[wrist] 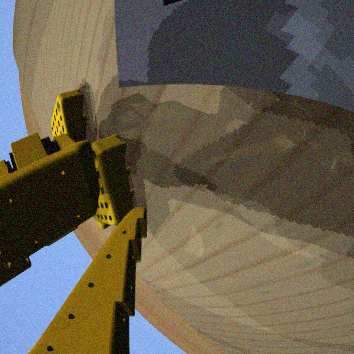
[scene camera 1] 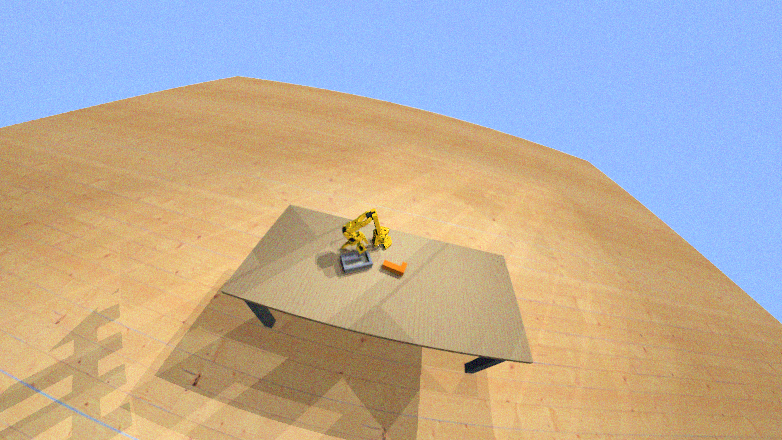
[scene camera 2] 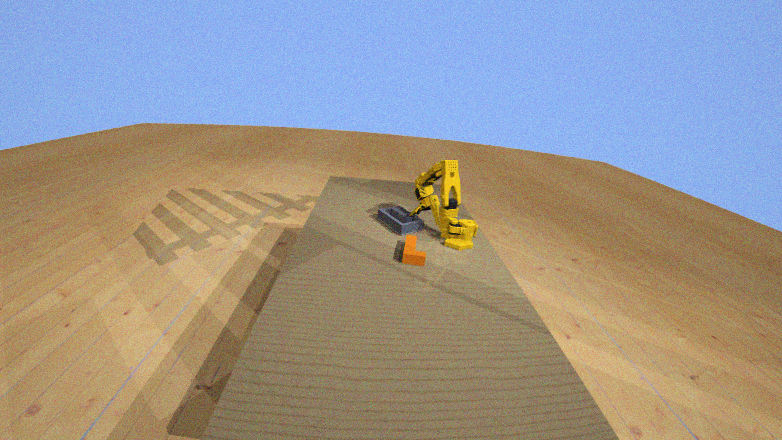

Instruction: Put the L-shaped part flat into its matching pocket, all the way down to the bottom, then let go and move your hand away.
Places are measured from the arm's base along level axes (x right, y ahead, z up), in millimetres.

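Pixels of known places: hand, its tool point: (wrist: 145,218) (scene camera 1: 367,243) (scene camera 2: 437,224); arm's base, origin of its link: (wrist: 94,139) (scene camera 1: 381,244) (scene camera 2: 450,241).
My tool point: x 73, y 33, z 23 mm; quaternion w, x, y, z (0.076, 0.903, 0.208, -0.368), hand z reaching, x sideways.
For each thing: its top centre in the pictures, then the offset to it from my tool point. Level surfaces: height alone.
- orange L-shaped part, centre of its top: (scene camera 2: 415,245) (scene camera 1: 395,263) dx -165, dy +94, dz +7 mm
- grey pocket block, centre of its top: (scene camera 2: 400,214) (scene camera 1: 356,258) dx +24, dy +123, dz +14 mm
- tan table, height of its surface: dz -23 mm
The orange L-shaped part (scene camera 1: 394,266) (scene camera 2: 413,251) lies flat on the table, apart from the arm and to the side of the grey pocket block (scene camera 1: 355,261) (scene camera 2: 400,220). My gripper (scene camera 1: 360,249) (scene camera 2: 418,210) is open and empty, low at the block's edge nearest the arm's base. In the wrist view only one notched yellow jaw (wrist: 137,225) shows, so the other has swung out of the picture. The block's grey wall (wrist: 218,42) fills the top of that view. The L-shaped part is not in the wrist view.
The arm's yellow base (scene camera 1: 382,237) (scene camera 2: 459,235) stands on the tan table (scene camera 1: 437,317) (scene camera 2: 382,355) (wrist: 246,263) behind the block. A wooden floor lies all around the table.
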